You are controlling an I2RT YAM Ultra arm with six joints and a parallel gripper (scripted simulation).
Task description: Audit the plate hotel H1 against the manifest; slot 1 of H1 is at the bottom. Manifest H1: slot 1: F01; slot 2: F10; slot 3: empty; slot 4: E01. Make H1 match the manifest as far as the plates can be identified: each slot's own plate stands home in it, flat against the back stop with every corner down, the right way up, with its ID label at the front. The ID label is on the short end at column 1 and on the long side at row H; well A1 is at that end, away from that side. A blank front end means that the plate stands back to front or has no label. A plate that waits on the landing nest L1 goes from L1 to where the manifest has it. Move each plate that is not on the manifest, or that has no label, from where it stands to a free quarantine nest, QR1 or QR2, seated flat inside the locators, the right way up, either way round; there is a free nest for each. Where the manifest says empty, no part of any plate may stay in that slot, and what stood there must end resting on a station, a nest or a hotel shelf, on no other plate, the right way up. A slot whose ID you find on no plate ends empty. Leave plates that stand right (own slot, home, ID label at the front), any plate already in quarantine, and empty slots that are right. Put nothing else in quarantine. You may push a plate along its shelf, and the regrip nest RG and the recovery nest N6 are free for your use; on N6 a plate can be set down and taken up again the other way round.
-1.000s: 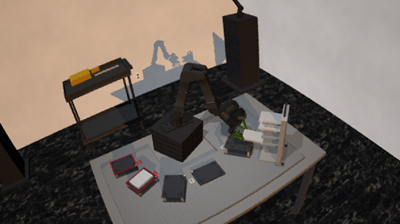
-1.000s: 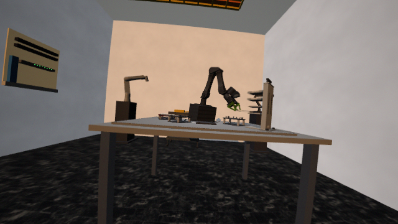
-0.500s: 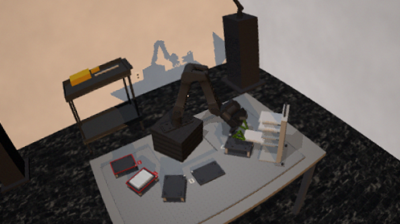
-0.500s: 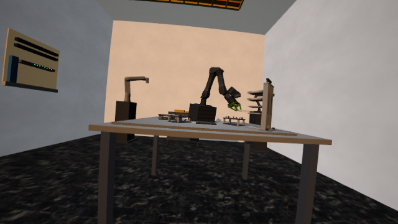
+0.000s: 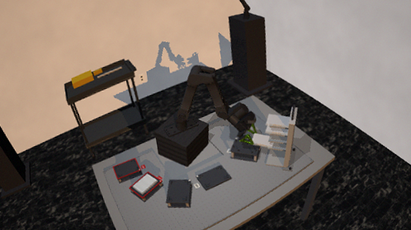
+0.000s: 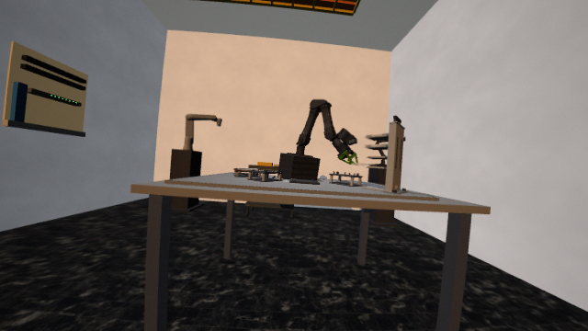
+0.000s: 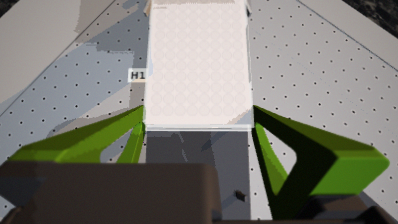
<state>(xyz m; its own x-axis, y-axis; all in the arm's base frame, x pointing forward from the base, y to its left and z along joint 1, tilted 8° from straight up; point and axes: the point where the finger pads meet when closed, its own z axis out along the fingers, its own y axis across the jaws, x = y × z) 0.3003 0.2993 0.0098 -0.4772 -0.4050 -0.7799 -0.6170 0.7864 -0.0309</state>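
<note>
Right now the white plate is 4 cm ahead of my hand, 3 cm to the left of it and 1 cm below it. Also, from my hand: A1 mark (13 cm behind, 7 cm below, 3 cm to the right); then dark regrip nest (8 cm below, 4 cm behind, 3 cm to the right); then H1 tag (13 cm to the left, 13 cm below).
</note>
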